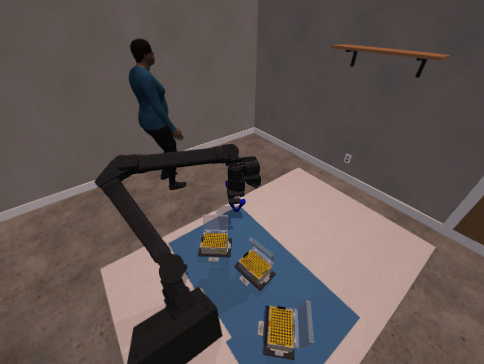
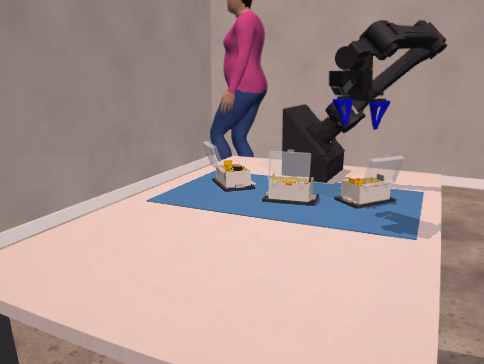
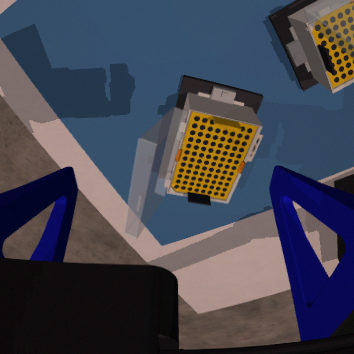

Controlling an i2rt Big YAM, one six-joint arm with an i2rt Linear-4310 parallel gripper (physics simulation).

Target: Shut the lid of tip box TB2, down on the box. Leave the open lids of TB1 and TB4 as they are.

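Seen in the pictures: gripper, fingertip midpoint: (image 1: 234, 204) (image 2: 360, 127) (image 3: 173, 176); arm's base, link origin: (image 1: 182, 306) (image 2: 318, 138).
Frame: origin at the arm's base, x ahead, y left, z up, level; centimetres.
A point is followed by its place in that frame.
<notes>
Three tip boxes with yellow racks have raised clear lids; their labels are unreadable, so I cannot tell which is TB2. The first box (image 1: 215, 243) {y 19.3, x 25.5, z -8.3 cm} (image 2: 367, 194) (image 3: 215, 157) {y 20.4, x 26.3, z -8.3 cm} is nearest my gripper; its lid (image 1: 216, 222) {y 26.3, x 31.3, z -3.8 cm} (image 2: 386, 169) {y 27.0, x 31.4, z -2.7 cm} (image 3: 142, 185) {y 25.9, x 32.5, z 0.5 cm} stands open. The second box (image 1: 255, 266) (image 2: 291, 191) {y 0.8, x 37.1, z -10.4 cm} (image 3: 340, 45) {y 5.8, x 35.6, z -1.8 cm} is in the middle, with its lid (image 1: 261, 249) {y -1.3, x 35.2, z 1.2 cm} (image 2: 297, 165) {y 2.5, x 37.4, z -2.4 cm} up. The third box (image 1: 281, 327) (image 2: 233, 177) {y -21.0, x 29.5, z -9.9 cm} has its lid (image 1: 306, 322) {y -29.2, x 29.3, z -2.8 cm} (image 2: 211, 152) {y -27.7, x 31.8, z -1.7 cm} open. My gripper (image 1: 237, 207) {y 19.7, x 38.0, z 9.5 cm} (image 2: 360, 126) {y 19.7, x 38.0, z 9.5 cm} (image 3: 173, 176) {y 19.7, x 38.0, z 9.5 cm} is open and empty, well above the first box's end of the mat.
The boxes stand on dark bases on a blue mat (image 1: 310, 295) {y -23.3, x 43.2, z -14.0 cm} (image 2: 325, 220) {y 13.6, x 48.6, z -14.0 cm} (image 3: 150, 40) {y 21.1, x 41.0, z -14.0 cm}, on a pale table (image 1: 320, 215) {y 0.3, x 84.9, z -14.3 cm} (image 2: 200, 280) {y -1.3, x 90.1, z -14.3 cm} (image 3: 235, 280) {y 30.5, x -10.8, z -14.3 cm}. A person (image 1: 150, 95) (image 2: 245, 55) stands beyond the table. A wooden shelf (image 1: 390, 51) hangs on the wall.
</notes>
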